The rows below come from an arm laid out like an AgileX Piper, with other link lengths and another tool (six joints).
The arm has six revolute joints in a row. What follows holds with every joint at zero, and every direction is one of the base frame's.
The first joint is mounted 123 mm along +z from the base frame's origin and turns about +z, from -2.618 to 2.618 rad.
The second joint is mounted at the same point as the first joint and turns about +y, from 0 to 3.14 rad.
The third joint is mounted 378.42 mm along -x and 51.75 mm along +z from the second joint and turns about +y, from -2.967 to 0 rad.
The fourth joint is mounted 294.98 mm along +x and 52.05 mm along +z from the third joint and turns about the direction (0.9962, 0, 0.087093), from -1.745 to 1.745 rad.
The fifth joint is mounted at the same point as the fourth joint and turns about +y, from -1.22 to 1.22 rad.
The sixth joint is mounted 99.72 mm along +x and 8.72 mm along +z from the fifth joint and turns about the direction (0.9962, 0, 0.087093), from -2.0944 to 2.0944 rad.
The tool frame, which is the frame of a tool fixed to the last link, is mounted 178.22 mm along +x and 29 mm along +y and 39.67 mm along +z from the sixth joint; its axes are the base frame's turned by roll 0.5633, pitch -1.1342 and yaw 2.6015 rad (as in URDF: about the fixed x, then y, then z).
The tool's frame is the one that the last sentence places.
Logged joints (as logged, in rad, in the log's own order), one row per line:
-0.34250, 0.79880, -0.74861, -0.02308, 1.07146, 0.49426
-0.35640, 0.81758, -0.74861, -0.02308, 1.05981, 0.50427
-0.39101, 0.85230, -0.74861, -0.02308, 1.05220, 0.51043
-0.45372, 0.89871, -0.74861, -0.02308, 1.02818, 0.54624
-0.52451, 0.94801, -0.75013, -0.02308, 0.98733, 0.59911
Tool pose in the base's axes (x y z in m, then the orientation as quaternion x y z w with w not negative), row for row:
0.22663, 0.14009, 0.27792, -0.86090, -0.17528, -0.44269, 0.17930
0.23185, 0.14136, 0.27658, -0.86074, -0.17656, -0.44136, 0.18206
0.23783, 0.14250, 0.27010, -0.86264, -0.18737, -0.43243, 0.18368
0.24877, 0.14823, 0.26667, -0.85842, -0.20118, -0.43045, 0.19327
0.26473, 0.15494, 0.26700, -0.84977, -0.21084, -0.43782, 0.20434
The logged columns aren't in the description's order. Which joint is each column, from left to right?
Columns, left to right: joint 6, joint 2, joint 3, joint 1, joint 5, joint 4.
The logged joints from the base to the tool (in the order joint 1, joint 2, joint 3, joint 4, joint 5, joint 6), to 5 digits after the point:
-0.02308, 0.79880, -0.74861, 0.49426, 1.07146, -0.34250
-0.02308, 0.81758, -0.74861, 0.50427, 1.05981, -0.35640
-0.02308, 0.85230, -0.74861, 0.51043, 1.05220, -0.39101
-0.02308, 0.89871, -0.74861, 0.54624, 1.02818, -0.45372
-0.02308, 0.94801, -0.75013, 0.59911, 0.98733, -0.52451

